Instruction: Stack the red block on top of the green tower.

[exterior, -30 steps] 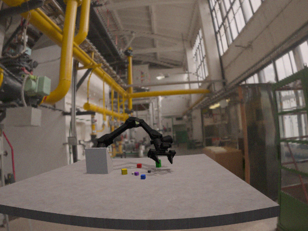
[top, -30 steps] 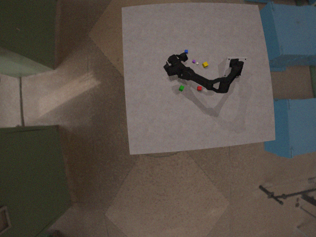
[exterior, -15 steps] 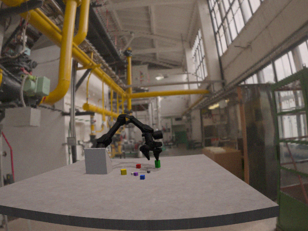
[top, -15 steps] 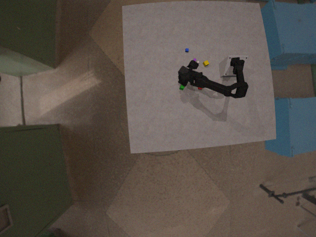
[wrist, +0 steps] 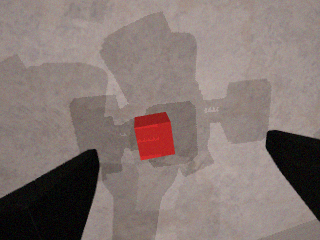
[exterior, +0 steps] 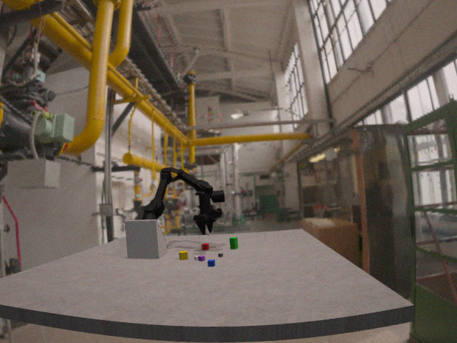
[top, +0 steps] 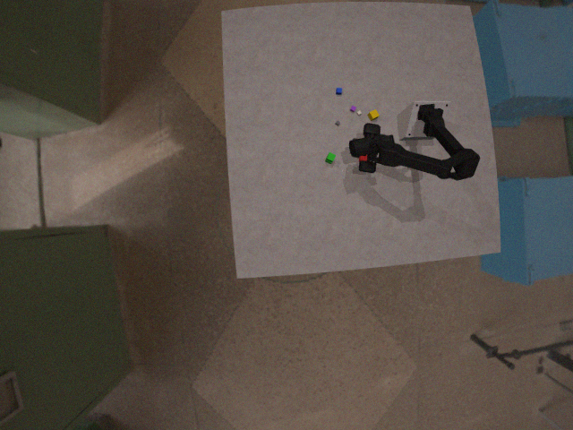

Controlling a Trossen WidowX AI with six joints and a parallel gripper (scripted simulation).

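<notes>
Now: the red block 70 mm below my gripper tip, 20 mm to the left of it and 20 mm behind it. Round my gripper tip: purple block (210 mm to the right, 80 mm below, 10 mm behind); yellow block (170 mm to the right, 100 mm behind, 70 mm below); dark block (160 mm to the right, 80 mm below, 70 mm ahead).
</notes>
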